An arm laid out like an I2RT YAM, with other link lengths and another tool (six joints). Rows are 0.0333 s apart.
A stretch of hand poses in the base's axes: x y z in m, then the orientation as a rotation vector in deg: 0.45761, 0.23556, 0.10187, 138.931, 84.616, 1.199; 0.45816, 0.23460, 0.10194, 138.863, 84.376, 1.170; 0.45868, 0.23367, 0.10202, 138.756, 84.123, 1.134; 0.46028, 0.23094, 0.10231, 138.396, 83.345, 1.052; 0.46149, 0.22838, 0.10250, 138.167, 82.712, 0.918; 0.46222, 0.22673, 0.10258, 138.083, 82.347, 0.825; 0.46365, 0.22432, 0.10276, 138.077, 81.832, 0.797; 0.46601, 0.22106, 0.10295, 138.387, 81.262, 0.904; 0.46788, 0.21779, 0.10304, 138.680, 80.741, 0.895; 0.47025, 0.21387, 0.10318, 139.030, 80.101, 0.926; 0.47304, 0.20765, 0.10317, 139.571, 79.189, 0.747; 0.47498, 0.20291, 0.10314, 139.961, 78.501, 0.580; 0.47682, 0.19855, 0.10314, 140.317, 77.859, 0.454; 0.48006, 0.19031, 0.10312, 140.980, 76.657, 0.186; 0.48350, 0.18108, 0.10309, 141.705, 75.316, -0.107; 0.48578, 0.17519, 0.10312, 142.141, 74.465, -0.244; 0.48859, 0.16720, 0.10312, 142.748, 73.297, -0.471; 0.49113, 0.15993, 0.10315, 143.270, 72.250, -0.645; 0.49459, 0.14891, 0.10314, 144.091, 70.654, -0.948
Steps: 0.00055, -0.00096, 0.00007, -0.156, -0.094, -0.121; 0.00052, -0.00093, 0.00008, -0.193, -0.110, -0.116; 0.00160, -0.00273, 0.00029, -0.607, -0.366, -0.344; 0.00121, -0.00256, 0.00019, -0.468, -0.232, -0.312; 0.00073, -0.00165, 0.00008, -0.239, -0.105, -0.199; 0.00143, -0.00241, 0.00018, -0.212, -0.165, -0.309; 0.00236, -0.00326, 0.00019, 0.060, -0.141, -0.437; 0.00187, -0.00327, 0.00009, 0.026, -0.060, -0.416; 0.00237, -0.00392, 0.00014, 0.042, -0.101, -0.502; 0.00279, -0.00622, -0.00001, 0.019, 0.008, -0.757; 0.00194, -0.00474, -0.00003, -0.008, 0.020, -0.568; 0.00184, -0.00436, 0.00000, 0.000, 0.000, -0.524; 0.00324, -0.00824, -0.00002, -0.007, 0.021, -0.984; 0.00344, -0.00923, -0.00003, -0.007, 0.021, -1.092; 0.00228, -0.00589, 0.00003, -0.002, -0.023, -0.679; 0.00281, -0.00799, 0.00000, -0.001, 0.000, -0.940; 0.00254, -0.00727, 0.00003, -0.002, -0.022, -0.832; 0.00346, -0.01102, -0.00001, 0.019, 0.005, -1.281
